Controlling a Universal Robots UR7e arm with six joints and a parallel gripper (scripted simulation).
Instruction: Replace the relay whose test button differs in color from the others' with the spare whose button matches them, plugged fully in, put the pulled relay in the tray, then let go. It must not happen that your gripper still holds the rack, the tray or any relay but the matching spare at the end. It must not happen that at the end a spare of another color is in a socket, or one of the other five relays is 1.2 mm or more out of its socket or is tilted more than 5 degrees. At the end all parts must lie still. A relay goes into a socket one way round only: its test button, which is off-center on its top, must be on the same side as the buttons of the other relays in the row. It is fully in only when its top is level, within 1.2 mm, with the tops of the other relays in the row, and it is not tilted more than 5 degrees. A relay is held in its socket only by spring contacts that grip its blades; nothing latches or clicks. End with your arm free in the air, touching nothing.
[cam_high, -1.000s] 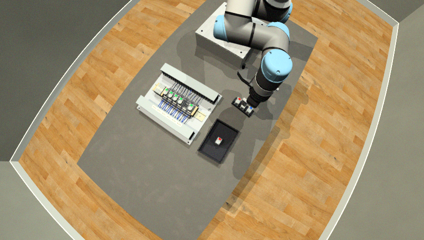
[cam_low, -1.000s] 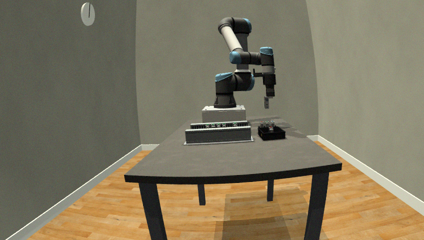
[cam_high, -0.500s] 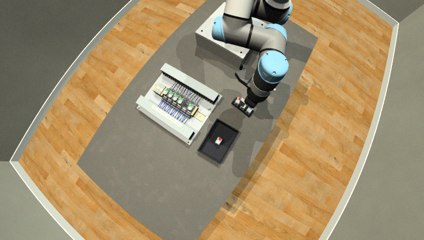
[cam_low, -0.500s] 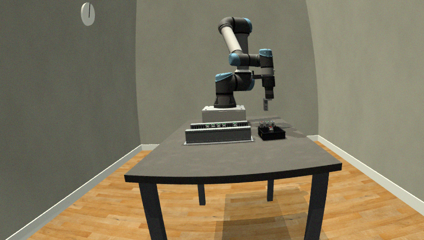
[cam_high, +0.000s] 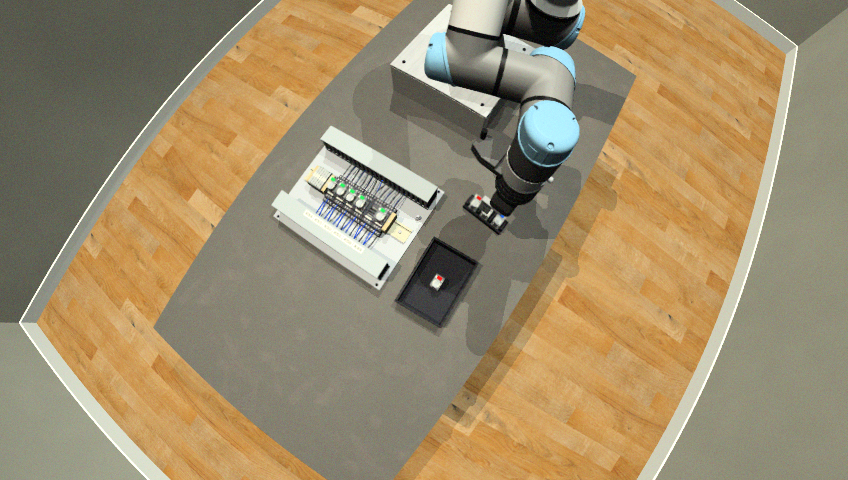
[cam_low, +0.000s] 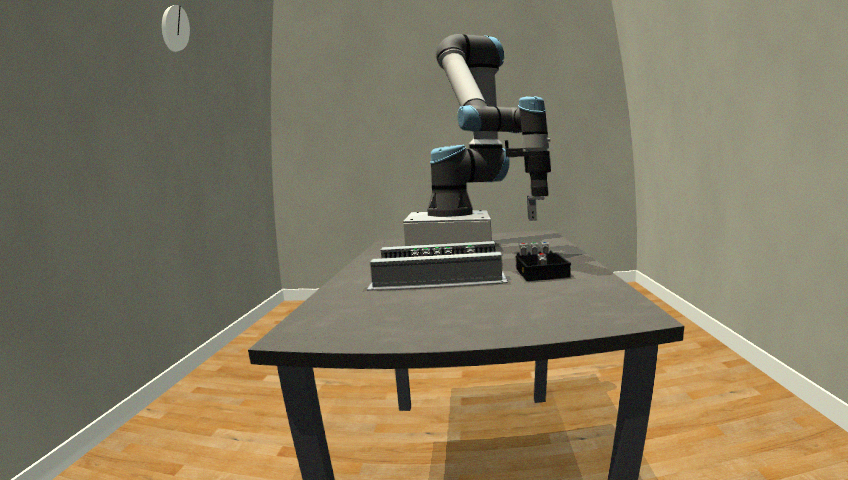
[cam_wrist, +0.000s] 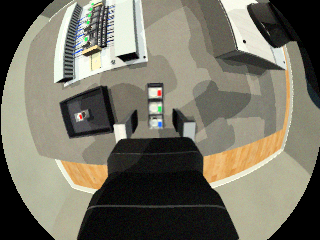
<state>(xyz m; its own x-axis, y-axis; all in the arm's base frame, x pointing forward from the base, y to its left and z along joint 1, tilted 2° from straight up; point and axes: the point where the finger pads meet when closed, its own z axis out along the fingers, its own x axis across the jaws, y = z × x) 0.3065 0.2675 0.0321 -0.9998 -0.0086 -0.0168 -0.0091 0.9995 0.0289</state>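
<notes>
Now: the black spare holder 120 mm below my hand. From my hand the other things lie so: tray (190 mm ahead, 110 mm below, 10 mm to the left); panel (250 mm to the right, 170 mm ahead, 130 mm below).
</notes>
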